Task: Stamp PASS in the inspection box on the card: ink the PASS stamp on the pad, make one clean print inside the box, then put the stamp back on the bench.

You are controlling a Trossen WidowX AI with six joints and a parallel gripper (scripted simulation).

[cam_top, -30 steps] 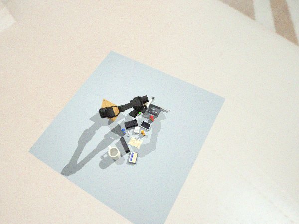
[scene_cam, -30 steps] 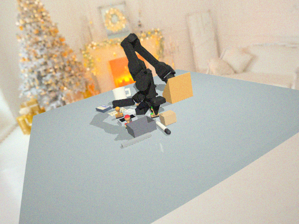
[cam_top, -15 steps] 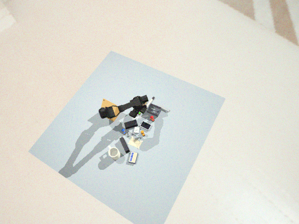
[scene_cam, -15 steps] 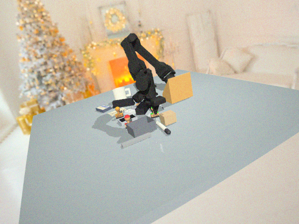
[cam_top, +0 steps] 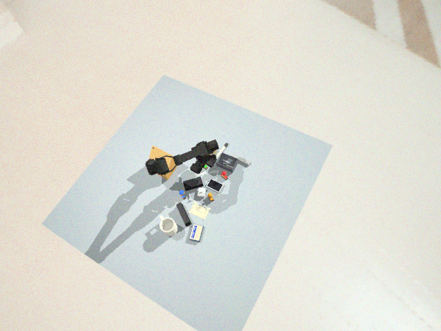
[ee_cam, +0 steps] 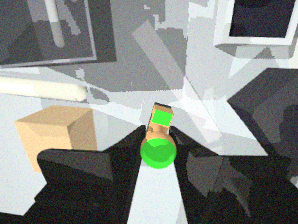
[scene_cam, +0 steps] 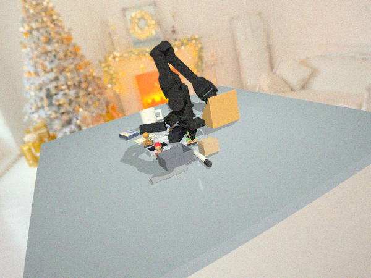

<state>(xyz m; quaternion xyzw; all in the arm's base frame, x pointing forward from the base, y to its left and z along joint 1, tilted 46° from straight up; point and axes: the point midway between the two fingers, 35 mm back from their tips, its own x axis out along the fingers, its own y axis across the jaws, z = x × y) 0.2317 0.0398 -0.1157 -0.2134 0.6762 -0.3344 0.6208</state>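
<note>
Now: gripper tip 3 cm short of the pale strip, 3 cm to the left of it and 3 cm above it. Round my gripper tip: black box 1 cm behind, 13 cm to the right, 1 cm below; green-knobbed stamp right at my gripper tip; cardboard box 1 cm behind, 10 cm to the left.
</note>
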